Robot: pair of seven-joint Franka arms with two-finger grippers.
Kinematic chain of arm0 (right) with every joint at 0, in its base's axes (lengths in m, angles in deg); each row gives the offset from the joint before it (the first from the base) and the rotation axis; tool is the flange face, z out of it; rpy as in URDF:
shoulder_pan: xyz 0 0 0.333 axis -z
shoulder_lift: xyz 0 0 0 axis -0.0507 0.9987 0
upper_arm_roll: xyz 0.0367 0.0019 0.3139 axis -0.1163 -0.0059 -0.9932
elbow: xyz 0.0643 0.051 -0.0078 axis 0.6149 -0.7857 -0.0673
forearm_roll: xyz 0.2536 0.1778 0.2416 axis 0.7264 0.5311 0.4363
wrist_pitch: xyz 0 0 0 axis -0.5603 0.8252 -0.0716
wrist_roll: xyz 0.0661 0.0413 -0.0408 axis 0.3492 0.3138 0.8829
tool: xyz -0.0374 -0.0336 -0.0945 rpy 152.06 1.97 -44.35
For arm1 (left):
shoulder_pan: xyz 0 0 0.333 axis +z
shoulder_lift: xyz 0 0 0 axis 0.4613 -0.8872 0
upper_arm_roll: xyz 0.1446 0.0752 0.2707 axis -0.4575 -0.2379 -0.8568
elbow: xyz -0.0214 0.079 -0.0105 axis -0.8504 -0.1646 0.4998
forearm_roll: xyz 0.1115 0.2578 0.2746 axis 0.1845 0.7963 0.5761
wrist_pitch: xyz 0 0 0 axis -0.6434 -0.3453 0.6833
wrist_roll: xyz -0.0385 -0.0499 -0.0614 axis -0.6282 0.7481 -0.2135
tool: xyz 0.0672 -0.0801 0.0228 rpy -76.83 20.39 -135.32
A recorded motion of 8 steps. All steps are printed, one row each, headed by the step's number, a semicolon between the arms.
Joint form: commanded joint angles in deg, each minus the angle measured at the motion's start. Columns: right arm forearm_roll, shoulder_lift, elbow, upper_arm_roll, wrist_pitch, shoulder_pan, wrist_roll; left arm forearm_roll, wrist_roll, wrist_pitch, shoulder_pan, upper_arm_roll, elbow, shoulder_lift.
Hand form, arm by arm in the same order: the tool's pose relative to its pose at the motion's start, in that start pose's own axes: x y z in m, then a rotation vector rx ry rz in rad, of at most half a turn. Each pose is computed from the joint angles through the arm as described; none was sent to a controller.
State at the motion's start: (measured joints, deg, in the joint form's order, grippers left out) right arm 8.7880 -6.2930 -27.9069 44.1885 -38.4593 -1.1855 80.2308; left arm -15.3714 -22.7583 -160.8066 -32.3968 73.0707 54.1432 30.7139
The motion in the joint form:
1: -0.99 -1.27 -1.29 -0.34 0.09 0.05 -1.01; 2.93 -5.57 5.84 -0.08 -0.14 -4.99 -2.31
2: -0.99 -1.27 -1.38 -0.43 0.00 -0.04 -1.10; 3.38 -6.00 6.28 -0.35 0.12 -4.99 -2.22
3: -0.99 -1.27 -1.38 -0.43 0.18 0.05 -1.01; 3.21 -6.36 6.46 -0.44 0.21 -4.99 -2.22
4: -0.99 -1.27 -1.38 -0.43 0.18 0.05 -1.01; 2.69 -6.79 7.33 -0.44 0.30 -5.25 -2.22
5: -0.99 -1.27 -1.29 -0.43 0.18 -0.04 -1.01; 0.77 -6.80 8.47 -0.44 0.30 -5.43 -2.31
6: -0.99 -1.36 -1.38 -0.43 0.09 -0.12 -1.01; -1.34 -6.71 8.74 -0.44 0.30 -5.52 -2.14
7: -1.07 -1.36 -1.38 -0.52 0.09 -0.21 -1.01; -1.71 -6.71 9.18 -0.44 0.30 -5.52 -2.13
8: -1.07 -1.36 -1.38 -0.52 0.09 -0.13 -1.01; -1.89 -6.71 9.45 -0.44 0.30 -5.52 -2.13
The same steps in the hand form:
1: -0.0073 0.0001 0.0001 -0.0144 -0.0028 0.0165; 0.0032 -0.0069 -0.0104 0.0522 -0.0561 0.0908
2: -0.0069 -0.0015 0.0006 -0.0151 -0.0028 0.0150; 0.0019 -0.0028 -0.0110 0.0601 -0.0617 0.1067
3: -0.0073 -0.0007 0.0009 -0.0146 -0.0059 0.0150; 0.0015 -0.0008 -0.0108 0.0571 -0.0647 0.1162
4: -0.0073 -0.0007 0.0009 -0.0146 -0.0059 0.0150; -0.0002 0.0008 -0.0117 0.0476 -0.0753 0.1250
5: -0.0074 -0.0015 0.0002 -0.0150 -0.0044 0.0135; -0.0021 0.0046 -0.0106 0.0138 -0.0930 0.1269
6: -0.0077 -0.0022 0.0001 -0.0151 -0.0028 0.0120; -0.0037 0.0086 -0.0126 -0.0230 -0.0924 0.1278
7: -0.0076 -0.0037 0.0001 -0.0172 -0.0029 0.0093; -0.0046 0.0093 -0.0121 -0.0296 -0.0998 0.1284
8: -0.0076 -0.0029 0.0001 -0.0169 -0.0029 0.0107; -0.0052 0.0097 -0.0117 -0.0329 -0.1045 0.1287

